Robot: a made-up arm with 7 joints. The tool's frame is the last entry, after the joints.
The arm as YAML. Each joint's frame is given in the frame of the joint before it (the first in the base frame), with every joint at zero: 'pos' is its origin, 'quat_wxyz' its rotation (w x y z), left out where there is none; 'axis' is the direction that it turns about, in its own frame. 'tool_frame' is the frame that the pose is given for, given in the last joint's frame.
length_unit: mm
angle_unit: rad
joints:
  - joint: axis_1
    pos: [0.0, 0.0, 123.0]
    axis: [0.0, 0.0, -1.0]
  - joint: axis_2
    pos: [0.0, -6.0, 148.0]
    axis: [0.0, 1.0, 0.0]
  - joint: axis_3
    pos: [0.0, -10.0, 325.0]
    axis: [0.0, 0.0, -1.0]
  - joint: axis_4
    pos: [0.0, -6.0, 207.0]
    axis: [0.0, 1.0, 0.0]
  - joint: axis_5
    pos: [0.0, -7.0, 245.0]
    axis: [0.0, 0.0, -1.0]
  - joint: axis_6
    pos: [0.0, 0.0, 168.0]
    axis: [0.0, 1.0, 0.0]
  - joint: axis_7
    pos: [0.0, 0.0, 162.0]
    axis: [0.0, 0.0, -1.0]
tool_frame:
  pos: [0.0, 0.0, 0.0]
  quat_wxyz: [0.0, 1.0, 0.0, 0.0]
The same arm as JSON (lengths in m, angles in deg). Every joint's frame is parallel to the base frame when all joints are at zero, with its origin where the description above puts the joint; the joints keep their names.
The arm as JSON. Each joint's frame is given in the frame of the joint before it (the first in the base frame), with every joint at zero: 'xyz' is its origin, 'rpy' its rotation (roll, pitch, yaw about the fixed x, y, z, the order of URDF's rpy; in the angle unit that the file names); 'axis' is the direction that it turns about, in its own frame. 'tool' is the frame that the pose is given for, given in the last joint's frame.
{"units": {"length": "m", "angle": "deg"}, "joints": [{"name": "axis_1", "type": "revolute", "origin": {"xyz": [0.0, 0.0, 0.123], "rpy": [0.0, 0.0, 0.0]}, "axis": "-z"}, {"name": "axis_2", "type": "revolute", "origin": {"xyz": [0.0, -0.006, 0.148], "rpy": [0.0, 0.0, 0.0]}, "axis": "+y"}, {"name": "axis_3", "type": "revolute", "origin": {"xyz": [0.0, -0.01, 0.325], "rpy": [0.0, 0.0, 0.0]}, "axis": "-z"}, {"name": "axis_4", "type": "revolute", "origin": {"xyz": [0.0, -0.006, 0.207], "rpy": [0.0, 0.0, 0.0]}, "axis": "+y"}, {"name": "axis_5", "type": "revolute", "origin": {"xyz": [0.0, -0.007, 0.245], "rpy": [0.0, 0.0, 0.0]}, "axis": "-z"}, {"name": "axis_6", "type": "revolute", "origin": {"xyz": [0.0, 0.0, 0.168], "rpy": [0.0, 0.0, 0.0]}, "axis": "+y"}, {"name": "axis_7", "type": "revolute", "origin": {"xyz": [0.0, 0.0, 0.162], "rpy": [0.0, 0.0, 0.0]}, "axis": "-z"}], "tool": {"origin": {"xyz": [0.0, 0.0, 0.0], "rpy": [180.0, 0.0, 0.0]}}}
